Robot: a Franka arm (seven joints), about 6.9 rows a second.
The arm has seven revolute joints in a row. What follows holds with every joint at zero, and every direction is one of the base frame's.
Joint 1 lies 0.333 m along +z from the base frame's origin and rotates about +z.
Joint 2 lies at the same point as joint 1 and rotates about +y.
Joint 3 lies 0.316 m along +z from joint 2 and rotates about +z.
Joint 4 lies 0.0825 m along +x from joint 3 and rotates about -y.
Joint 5 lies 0.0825 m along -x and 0.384 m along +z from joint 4 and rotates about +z.
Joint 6 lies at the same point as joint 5 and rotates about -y.
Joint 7 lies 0.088 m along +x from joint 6 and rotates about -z.
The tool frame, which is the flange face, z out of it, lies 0.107 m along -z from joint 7; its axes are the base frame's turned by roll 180, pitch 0 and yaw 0 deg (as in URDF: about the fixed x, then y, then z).
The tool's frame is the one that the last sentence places.
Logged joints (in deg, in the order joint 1, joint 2, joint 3, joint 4, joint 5, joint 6, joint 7), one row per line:
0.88 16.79 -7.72 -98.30 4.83 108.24 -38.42
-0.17 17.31 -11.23 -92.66 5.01 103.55 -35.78
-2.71 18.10 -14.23 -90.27 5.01 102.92 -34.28
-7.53 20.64 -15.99 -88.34 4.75 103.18 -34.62
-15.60 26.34 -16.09 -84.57 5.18 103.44 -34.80
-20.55 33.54 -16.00 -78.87 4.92 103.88 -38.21
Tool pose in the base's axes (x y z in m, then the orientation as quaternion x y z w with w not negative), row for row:
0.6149 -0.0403 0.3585 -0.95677 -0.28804 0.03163 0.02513
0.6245 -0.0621 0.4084 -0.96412 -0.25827 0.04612 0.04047
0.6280 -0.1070 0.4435 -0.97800 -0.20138 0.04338 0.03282
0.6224 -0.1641 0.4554 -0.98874 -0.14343 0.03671 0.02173
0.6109 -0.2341 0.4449 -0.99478 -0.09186 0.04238 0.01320
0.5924 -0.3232 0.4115 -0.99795 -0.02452 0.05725 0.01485
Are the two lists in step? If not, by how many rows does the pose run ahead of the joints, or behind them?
The pose runs 1 row behind the joints: the pose in row i belongs to the joints in row i - 1.
